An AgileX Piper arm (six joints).
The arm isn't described. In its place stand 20 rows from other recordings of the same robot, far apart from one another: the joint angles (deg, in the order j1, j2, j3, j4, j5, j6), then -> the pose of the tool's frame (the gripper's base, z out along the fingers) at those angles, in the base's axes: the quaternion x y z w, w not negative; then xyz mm.
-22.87 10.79 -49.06 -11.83 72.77 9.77 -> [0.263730 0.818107 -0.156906 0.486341 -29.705 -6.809 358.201]
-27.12 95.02 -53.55 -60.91 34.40 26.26 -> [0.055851 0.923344 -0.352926 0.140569 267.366 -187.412 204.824]
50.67 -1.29 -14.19 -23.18 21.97 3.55 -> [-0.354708 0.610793 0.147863 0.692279 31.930 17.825 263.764]
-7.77 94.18 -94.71 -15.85 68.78 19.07 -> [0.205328 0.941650 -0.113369 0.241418 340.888 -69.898 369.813]
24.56 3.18 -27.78 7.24 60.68 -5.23 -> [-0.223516 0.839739 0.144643 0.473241 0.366 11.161 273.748]
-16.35 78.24 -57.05 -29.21 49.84 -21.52 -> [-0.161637 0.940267 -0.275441 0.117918 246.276 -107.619 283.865]
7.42 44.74 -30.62 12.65 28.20 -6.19 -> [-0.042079 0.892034 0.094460 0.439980 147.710 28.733 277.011]
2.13 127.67 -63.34 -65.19 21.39 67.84 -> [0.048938 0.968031 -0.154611 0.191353 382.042 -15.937 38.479]
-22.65 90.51 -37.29 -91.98 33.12 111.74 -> [0.417332 0.794883 -0.274894 0.344134 236.164 -152.393 177.004]
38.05 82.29 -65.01 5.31 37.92 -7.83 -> [-0.343384 0.874620 0.126475 0.318011 239.638 194.135 306.480]
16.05 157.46 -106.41 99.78 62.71 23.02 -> [-0.494561 -0.606698 -0.543002 0.304097 462.631 216.023 9.799]
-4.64 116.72 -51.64 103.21 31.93 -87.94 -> [0.089695 0.910835 0.286198 0.283592 356.264 18.094 90.053]
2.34 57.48 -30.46 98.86 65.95 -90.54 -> [-0.266383 0.663519 0.493993 0.494727 157.133 88.598 306.192]
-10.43 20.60 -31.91 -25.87 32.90 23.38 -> [0.152576 0.770318 -0.142784 0.602448 64.498 -33.802 328.778]
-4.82 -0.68 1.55 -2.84 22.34 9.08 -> [0.085045 0.805490 0.000729 0.586474 51.787 -6.087 169.832]
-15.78 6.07 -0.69 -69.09 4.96 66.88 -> [0.113314 0.711283 -0.136693 0.680111 60.354 -24.693 208.152]
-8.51 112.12 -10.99 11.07 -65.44 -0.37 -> [0.139438 0.857249 -0.094357 0.486598 209.192 -47.370 72.126]
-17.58 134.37 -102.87 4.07 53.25 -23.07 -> [-0.029070 0.995126 -0.002644 0.094187 454.915 -138.704 116.259]
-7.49 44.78 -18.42 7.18 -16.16 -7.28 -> [0.057515 0.736923 -0.059046 0.670932 157.061 -23.842 270.021]
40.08 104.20 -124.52 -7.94 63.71 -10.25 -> [-0.382443 0.812639 0.044867 0.437426 309.464 245.679 458.588]
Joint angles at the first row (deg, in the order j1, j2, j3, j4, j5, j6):
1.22, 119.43, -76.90, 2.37, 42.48, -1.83
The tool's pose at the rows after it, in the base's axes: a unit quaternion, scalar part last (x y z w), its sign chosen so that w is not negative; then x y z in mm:
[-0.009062 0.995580 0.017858 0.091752 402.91 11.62 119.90]
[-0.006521 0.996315 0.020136 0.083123 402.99 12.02 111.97]
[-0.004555 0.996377 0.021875 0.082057 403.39 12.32 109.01]
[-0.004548 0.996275 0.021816 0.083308 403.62 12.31 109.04]
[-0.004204 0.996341 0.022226 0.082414 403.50 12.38 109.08]
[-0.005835 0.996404 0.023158 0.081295 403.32 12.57 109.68]
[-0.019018 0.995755 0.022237 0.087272 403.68 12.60 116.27]
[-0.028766 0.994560 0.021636 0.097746 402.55 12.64 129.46]
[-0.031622 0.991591 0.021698 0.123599 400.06 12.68 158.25]
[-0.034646 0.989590 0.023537 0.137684 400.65 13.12 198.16]
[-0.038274 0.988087 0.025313 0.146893 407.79 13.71 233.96]
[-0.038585 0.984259 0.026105 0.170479 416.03 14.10 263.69]
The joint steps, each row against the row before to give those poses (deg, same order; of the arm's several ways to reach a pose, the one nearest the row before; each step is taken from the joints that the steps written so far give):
0.00, 0.89, -0.17, 0.53, -1.25, 0.00
0.00, 1.13, 0.01, 0.39, -0.15, 0.00
0.00, 0.43, 0.00, 0.30, -0.31, 0.00
0.00, 0.01, -0.01, -0.01, -0.14, 0.00
0.00, -0.01, -0.01, 0.06, 0.12, 0.00
0.00, -0.06, -0.05, 0.17, 0.25, -0.30
0.00, -0.84, -0.20, 0.00, 0.39, -1.48
0.00, -1.90, 0.00, 0.00, 0.72, -1.06
0.00, -4.02, -0.27, 0.00, 1.30, -0.21
0.00, -3.54, -3.94, 0.00, 5.87, 0.00
0.00, -0.91, -6.94, 0.00, 6.79, 0.01
0.00, -0.07, -6.44, 0.00, 3.76, 0.26

